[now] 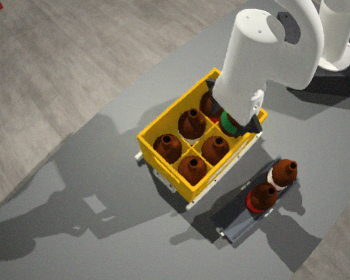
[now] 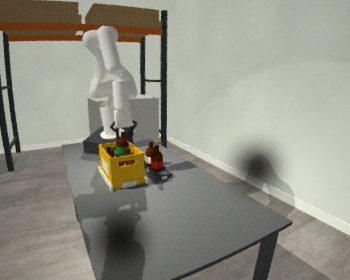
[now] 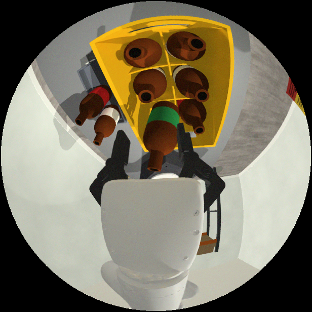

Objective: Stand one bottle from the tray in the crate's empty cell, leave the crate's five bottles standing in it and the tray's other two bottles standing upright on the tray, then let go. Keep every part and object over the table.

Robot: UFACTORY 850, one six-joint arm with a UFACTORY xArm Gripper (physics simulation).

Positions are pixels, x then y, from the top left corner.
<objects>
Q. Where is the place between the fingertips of my gripper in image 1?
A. At 227, 122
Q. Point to a red-banded bottle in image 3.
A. At 90, 106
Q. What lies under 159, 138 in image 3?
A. A green-label bottle.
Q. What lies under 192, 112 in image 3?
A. A red-banded bottle.
</objects>
